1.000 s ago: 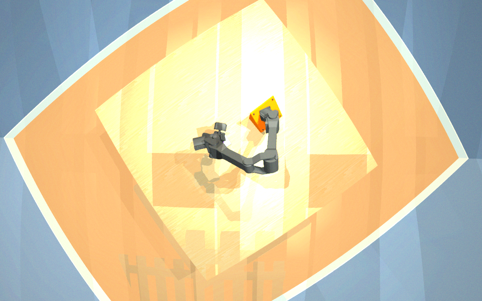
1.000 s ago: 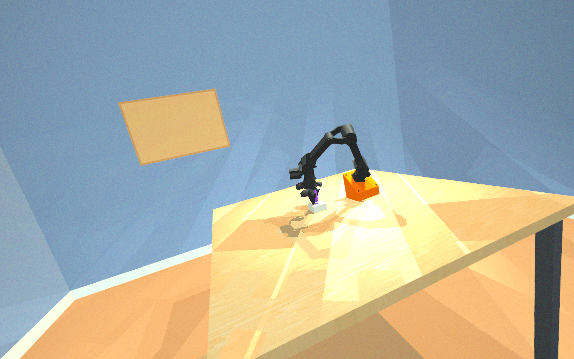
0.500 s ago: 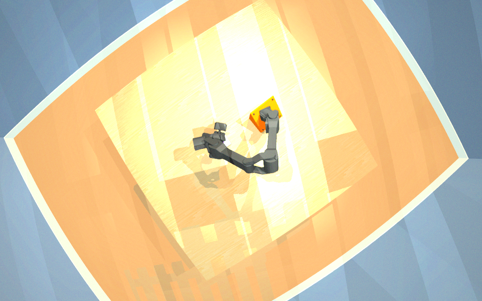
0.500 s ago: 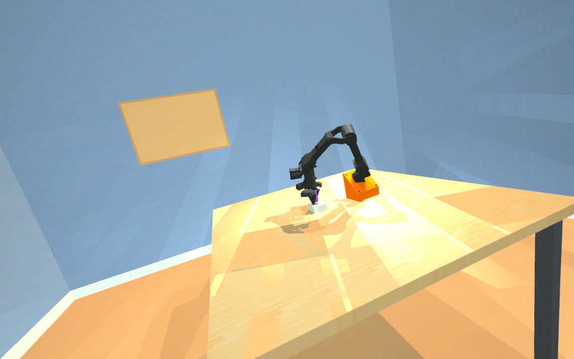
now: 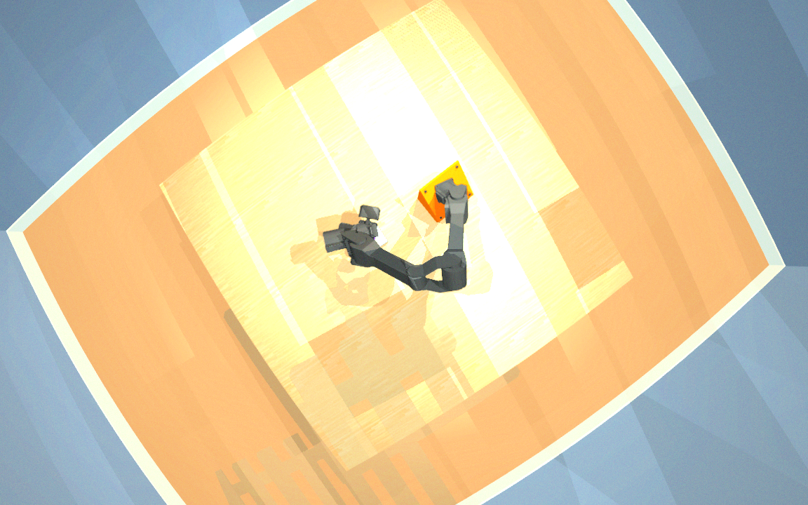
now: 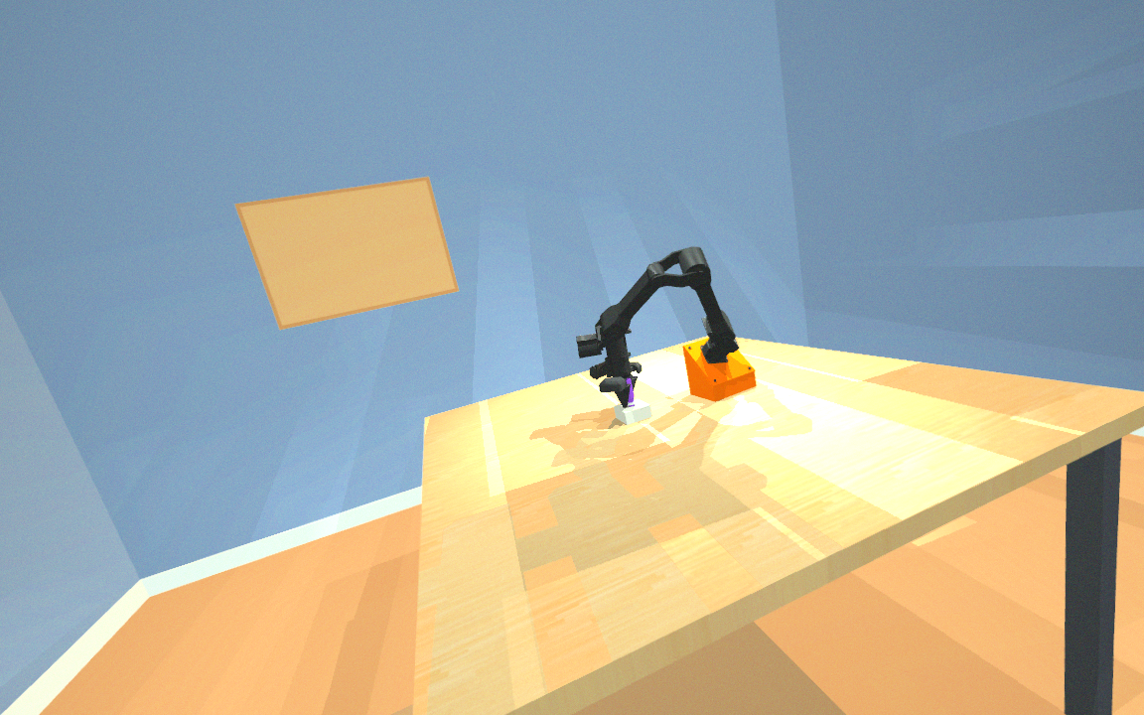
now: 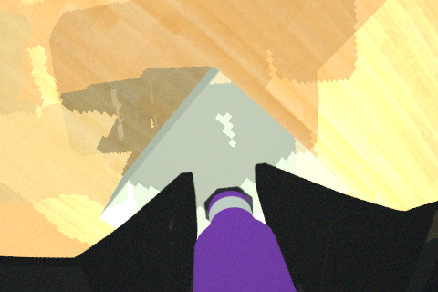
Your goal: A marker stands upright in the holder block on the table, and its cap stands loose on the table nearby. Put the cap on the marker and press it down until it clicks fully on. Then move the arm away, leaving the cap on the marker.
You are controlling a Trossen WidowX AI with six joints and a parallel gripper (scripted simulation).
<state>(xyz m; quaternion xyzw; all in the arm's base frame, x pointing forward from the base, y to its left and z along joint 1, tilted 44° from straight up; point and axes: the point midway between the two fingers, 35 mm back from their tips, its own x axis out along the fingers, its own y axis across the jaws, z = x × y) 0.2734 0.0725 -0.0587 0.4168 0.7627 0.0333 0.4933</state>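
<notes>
My gripper tip is now 1 cm past the white holder block, 1 cm to the right of it and 2 cm above it. Round my gripper tip: purple cap (1 cm behind, 1 cm to the left, 5 cm above).
</notes>
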